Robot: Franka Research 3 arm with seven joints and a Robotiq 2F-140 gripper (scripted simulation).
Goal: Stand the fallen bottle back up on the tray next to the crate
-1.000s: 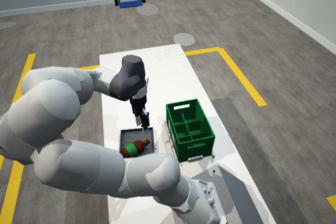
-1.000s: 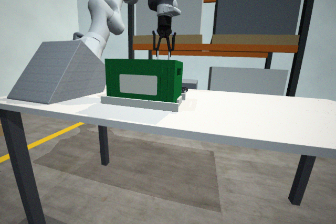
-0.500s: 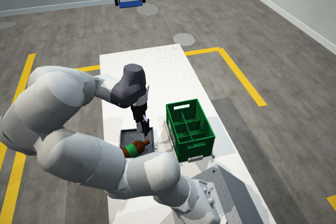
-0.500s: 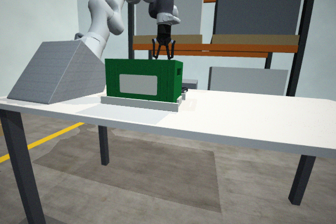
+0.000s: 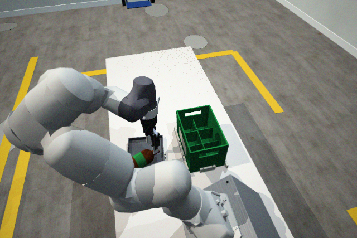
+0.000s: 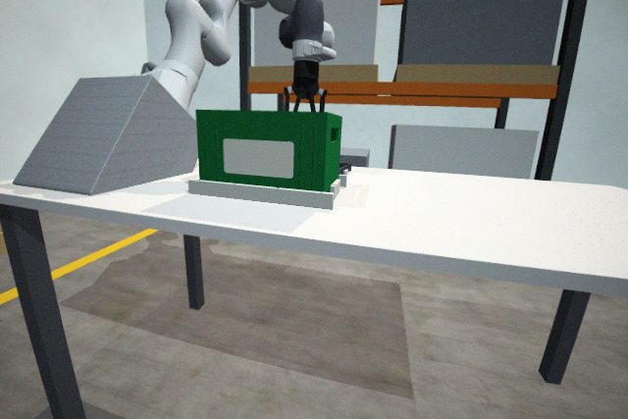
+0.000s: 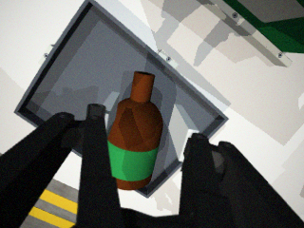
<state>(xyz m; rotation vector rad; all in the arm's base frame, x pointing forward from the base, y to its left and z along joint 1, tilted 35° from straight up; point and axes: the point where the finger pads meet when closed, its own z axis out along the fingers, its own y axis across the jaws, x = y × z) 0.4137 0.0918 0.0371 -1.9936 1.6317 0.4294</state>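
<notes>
Right now my hand is 80 mm above the brown bottle, 40 mm to the right of it and 10 mm past it. From my hand the other things lie so: grey tray (110 mm below, 40 mm to the left, 10 mm ahead); then green crate (250 mm to the right, 40 mm below, 30 mm behind).
</notes>
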